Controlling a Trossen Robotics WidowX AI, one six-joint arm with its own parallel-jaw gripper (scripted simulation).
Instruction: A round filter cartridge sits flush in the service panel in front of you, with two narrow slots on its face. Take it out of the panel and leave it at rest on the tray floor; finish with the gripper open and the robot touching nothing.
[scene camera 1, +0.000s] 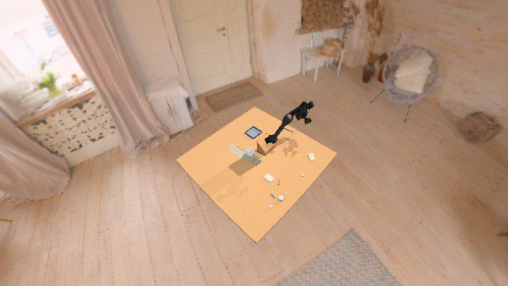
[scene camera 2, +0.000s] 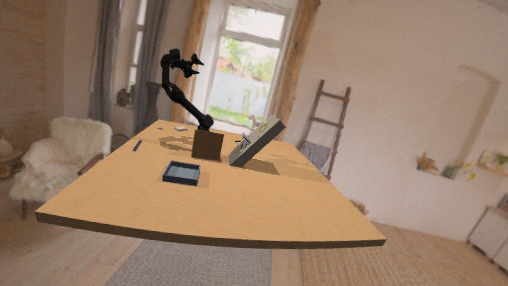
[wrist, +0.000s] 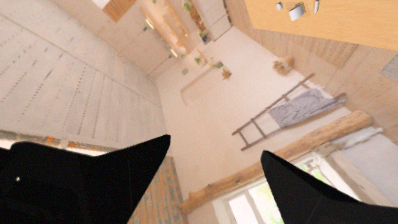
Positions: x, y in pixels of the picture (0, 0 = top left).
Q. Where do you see the gripper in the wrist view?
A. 215, 147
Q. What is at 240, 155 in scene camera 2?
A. A grey service panel.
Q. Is the gripper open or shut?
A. Open.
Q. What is the gripper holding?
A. Nothing.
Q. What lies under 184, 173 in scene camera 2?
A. A tray.
